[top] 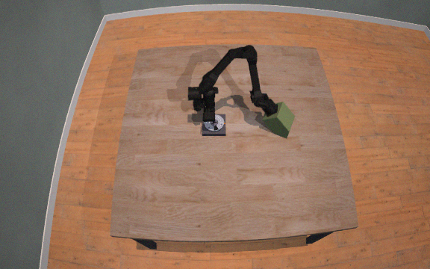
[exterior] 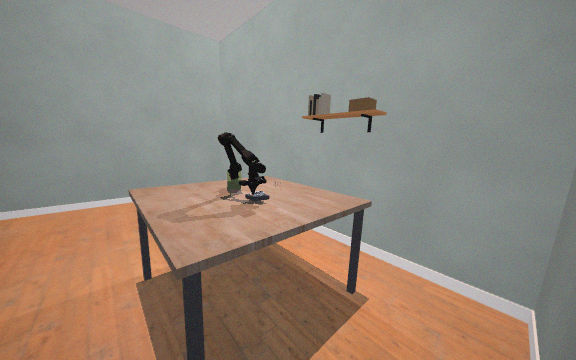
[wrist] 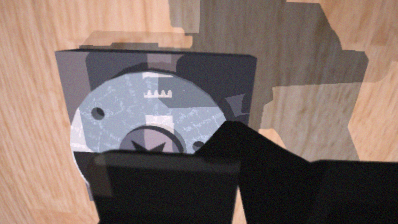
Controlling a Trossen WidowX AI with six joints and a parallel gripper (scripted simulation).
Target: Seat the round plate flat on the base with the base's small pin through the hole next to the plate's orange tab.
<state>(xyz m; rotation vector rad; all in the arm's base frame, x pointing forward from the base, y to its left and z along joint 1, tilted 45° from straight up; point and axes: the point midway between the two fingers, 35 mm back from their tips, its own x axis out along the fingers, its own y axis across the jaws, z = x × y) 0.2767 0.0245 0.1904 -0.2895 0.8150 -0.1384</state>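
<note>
My hand is 8 cm past the orange mark, 5 cm to the right of it and 5 cm above it. From my hand the other things lie so: dark square base 2 cm behind, 5 cm to the left, 6 cm below; then raised centre hub 2 cm behind, 5 cm to the left, 4 cm below; then plate 2 cm behind, 5 cm to the left, 4 cm below.
</note>
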